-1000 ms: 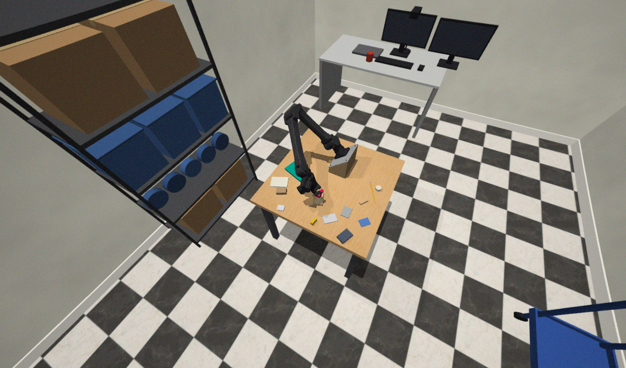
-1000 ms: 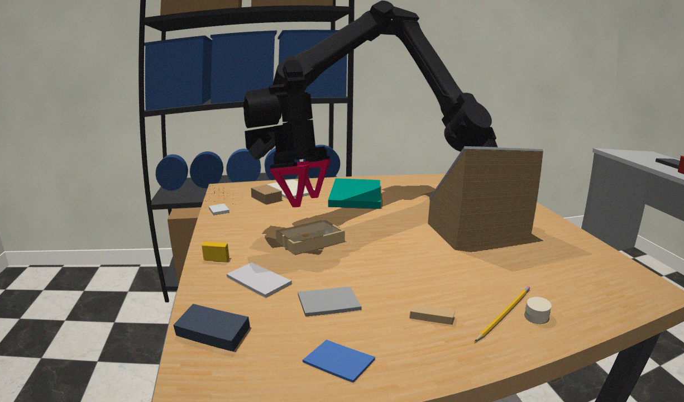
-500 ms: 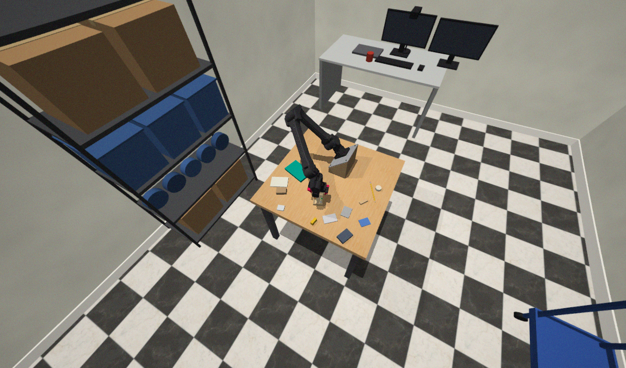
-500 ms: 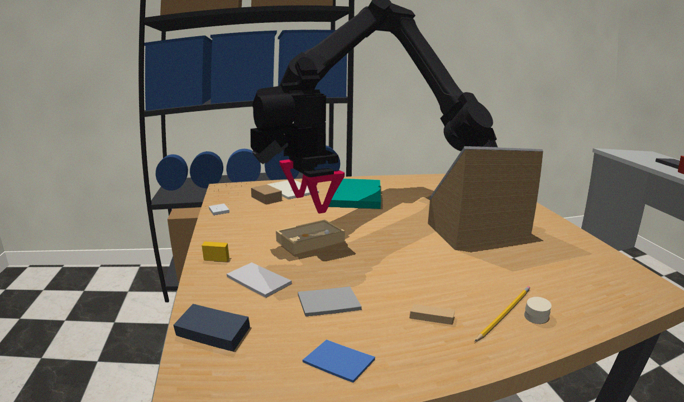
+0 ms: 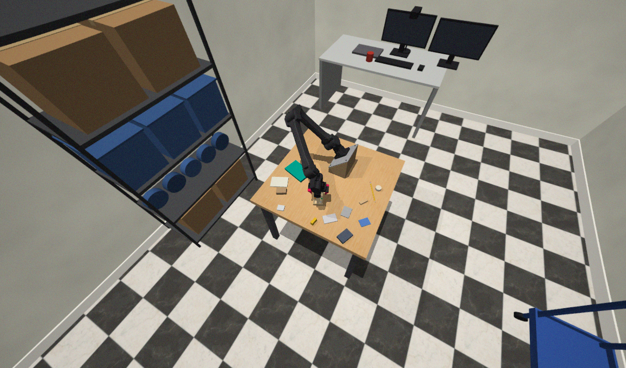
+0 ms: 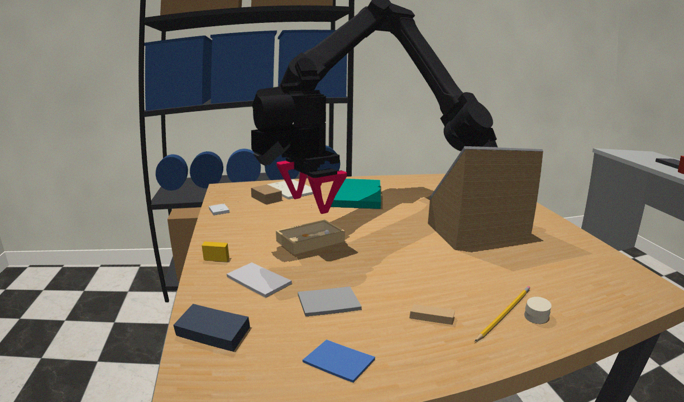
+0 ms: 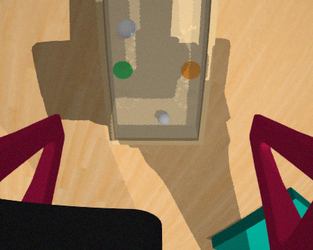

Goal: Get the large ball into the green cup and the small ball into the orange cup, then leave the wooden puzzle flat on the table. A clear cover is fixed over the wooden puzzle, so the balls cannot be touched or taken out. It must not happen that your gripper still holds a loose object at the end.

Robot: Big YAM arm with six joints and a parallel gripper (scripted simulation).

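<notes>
Right now the wooden puzzle is 70 mm below my hand. Round my hand: yellow block: 180 mm ahead, 60 mm to the left, 70 mm below; then grey plate: 10 mm ahead, 220 mm to the left, 80 mm below; then small brown block: 70 mm ahead, 270 mm to the right, 70 mm below.
</notes>
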